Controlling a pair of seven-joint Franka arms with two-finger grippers.
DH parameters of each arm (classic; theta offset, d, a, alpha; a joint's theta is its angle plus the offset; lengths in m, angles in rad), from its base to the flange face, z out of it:
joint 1: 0 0.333 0 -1.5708
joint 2: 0 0 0 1.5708
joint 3: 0 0.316 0.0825 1.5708
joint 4: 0 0 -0.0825 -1.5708
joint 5: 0 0.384 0 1.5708
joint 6: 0 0 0.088 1.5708
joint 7: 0 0.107 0 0
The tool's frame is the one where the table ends.
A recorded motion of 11 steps. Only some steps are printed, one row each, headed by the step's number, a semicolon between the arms.
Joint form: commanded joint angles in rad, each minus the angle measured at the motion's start. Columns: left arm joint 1, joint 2, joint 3, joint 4, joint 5, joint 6, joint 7; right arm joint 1, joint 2, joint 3, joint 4, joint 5, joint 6, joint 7.
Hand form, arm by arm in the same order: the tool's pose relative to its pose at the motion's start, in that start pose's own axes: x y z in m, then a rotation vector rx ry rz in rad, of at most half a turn. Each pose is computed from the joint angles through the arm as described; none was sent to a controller.
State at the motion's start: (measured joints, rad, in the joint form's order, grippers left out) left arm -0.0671 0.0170 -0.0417 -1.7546 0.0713 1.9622 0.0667; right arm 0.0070 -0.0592 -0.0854 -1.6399 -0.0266 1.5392 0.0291
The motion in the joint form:
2: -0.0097 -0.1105 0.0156 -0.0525 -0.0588 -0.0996 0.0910; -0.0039 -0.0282 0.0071 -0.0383 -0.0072 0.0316 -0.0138
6: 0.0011 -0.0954 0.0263 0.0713 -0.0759 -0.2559 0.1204; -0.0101 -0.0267 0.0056 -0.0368 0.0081 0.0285 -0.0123
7: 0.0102 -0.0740 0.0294 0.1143 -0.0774 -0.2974 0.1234; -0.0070 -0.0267 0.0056 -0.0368 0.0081 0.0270 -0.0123
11: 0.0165 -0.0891 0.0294 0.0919 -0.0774 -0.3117 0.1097; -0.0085 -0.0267 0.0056 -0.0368 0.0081 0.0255 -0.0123
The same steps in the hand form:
2: -0.0342 0.0022 -0.0331 -0.0548 -0.0360 0.0636; -0.0059 -0.0004 0.0007 -0.0050 0.0217 -0.0174
6: -0.0334 -0.0107 -0.0694 -0.0766 -0.0810 0.0683; -0.0057 0.0020 0.0011 0.0104 0.0180 -0.0084
7: -0.0301 -0.0181 -0.0734 -0.0802 -0.1008 0.0597; -0.0059 0.0004 0.0012 0.0103 0.0166 -0.0115
11: -0.0375 -0.0203 -0.0705 -0.0818 -0.1230 0.0404; -0.0060 0.0012 0.0013 0.0103 0.0151 -0.0100

